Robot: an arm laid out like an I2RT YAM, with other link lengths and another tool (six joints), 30 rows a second.
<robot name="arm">
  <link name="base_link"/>
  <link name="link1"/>
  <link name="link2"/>
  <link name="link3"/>
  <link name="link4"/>
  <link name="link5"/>
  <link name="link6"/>
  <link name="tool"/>
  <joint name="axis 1" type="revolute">
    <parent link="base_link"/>
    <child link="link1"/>
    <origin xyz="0 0 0.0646" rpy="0 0 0"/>
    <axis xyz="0 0 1"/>
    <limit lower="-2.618" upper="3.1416"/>
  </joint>
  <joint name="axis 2" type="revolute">
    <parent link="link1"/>
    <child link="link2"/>
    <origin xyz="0.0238 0.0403 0.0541" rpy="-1.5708 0 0"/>
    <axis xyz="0 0 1"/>
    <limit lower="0" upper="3.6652"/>
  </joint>
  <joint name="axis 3" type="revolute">
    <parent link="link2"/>
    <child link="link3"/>
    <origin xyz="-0.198 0 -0.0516" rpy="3.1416 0 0"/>
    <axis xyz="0 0 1"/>
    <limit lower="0" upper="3.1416"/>
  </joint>
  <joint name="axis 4" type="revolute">
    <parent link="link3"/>
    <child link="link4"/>
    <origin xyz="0.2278 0.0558 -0.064" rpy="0 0 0"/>
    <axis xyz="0 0 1"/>
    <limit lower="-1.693" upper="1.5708"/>
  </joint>
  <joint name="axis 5" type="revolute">
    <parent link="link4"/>
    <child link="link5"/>
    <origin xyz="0.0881 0.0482 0.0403" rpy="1.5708 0 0"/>
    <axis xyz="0 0 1"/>
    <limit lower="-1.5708" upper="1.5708"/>
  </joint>
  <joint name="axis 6" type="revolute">
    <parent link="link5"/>
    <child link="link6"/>
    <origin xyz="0.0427 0 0.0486" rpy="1.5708 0 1.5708"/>
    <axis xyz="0 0 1"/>
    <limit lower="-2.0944" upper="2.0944"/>
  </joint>
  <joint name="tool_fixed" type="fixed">
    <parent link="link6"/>
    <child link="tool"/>
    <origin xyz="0.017 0.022 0.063" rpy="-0.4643 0 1.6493"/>
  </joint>
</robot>
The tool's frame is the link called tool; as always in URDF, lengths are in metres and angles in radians.
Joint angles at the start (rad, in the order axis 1, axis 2, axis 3, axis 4, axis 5, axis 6): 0.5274, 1.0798, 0.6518, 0.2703, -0.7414, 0.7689
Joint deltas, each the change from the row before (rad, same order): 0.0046, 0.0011, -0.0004, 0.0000, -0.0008, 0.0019; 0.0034, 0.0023, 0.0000, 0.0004, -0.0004, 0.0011; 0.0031, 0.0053, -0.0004, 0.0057, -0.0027, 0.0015; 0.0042, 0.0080, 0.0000, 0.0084, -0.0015, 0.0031; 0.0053, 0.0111, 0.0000, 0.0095, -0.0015, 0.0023; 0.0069, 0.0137, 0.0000, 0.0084, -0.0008, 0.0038; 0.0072, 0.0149, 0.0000, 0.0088, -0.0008, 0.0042; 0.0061, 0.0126, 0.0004, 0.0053, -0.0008, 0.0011; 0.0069, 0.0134, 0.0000, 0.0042, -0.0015, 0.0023; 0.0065, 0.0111, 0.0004, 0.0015, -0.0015, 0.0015; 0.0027, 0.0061, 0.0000, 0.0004, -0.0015, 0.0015; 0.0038, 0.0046, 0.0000, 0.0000, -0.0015, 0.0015; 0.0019, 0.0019, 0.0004, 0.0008, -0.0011, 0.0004; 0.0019, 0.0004, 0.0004, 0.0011, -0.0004, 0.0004
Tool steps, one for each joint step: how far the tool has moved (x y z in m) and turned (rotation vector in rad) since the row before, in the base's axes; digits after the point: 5 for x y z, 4 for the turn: -0.00117, 0.00113, -0.00046, -0.0001, 0.0032, 0.0052; -0.00070, 0.00090, -0.00060, -0.0006, 0.0027, 0.0037; -0.00047, 0.00114, -0.00078, 0.0008, 0.0017, 0.0056; -0.00033, 0.00157, -0.00101, 0.0013, 0.0027, 0.0053; -0.00035, 0.00196, -0.00177, 0.0000, 0.0037, 0.0065; -0.00063, 0.00238, -0.00273, -0.0017, 0.0082, 0.0072; -0.00068, 0.00249, -0.00305, -0.0021, 0.0093, 0.0075; -0.00063, 0.00204, -0.00279, -0.0033, 0.0070, 0.0067; -0.00103, 0.00220, -0.00335, -0.0042, 0.0101, 0.0081; -0.00116, 0.00194, -0.00294, -0.0044, 0.0093, 0.0078; -0.00056, 0.00085, -0.00175, -0.0026, 0.0064, 0.0040; -0.00094, 0.00103, -0.00136, -0.0020, 0.0055, 0.0050; -0.00044, 0.00056, -0.00028, -0.0001, 0.0011, 0.0029; -0.00042, 0.00051, 0.00021, 0.0008, -0.0005, 0.0022
